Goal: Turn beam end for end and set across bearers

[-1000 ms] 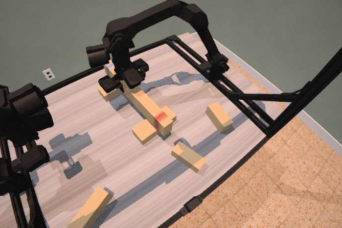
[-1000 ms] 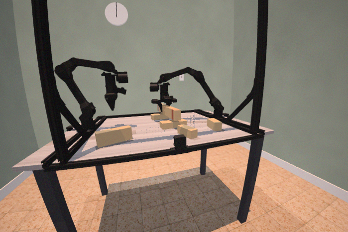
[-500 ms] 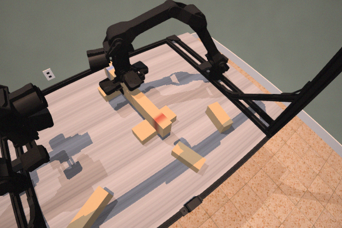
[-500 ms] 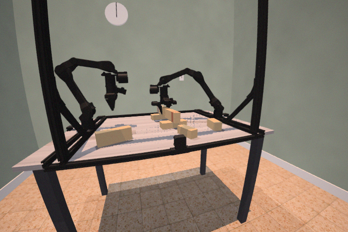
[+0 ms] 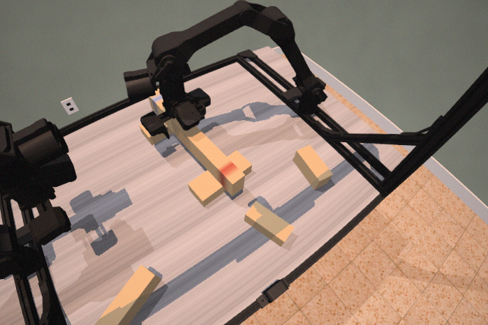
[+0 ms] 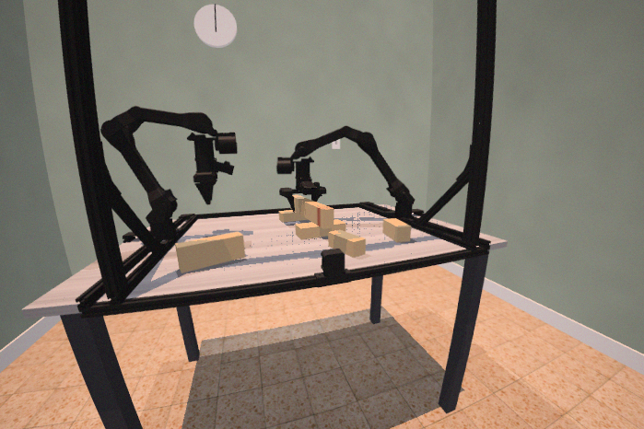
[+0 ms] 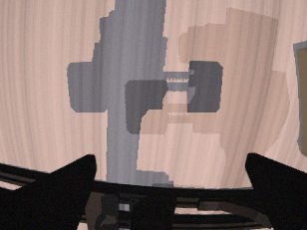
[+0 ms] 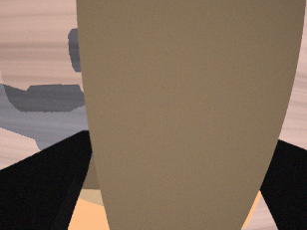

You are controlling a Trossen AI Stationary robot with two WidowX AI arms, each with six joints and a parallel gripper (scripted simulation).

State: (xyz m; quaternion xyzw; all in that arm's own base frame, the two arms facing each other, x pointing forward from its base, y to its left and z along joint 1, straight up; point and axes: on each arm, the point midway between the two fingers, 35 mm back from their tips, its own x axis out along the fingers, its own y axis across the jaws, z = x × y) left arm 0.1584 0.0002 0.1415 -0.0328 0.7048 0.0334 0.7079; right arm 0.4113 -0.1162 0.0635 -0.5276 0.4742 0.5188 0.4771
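Right now the beam is 50 mm behind my right hand, 10 mm to the right of it and 10 mm below it.
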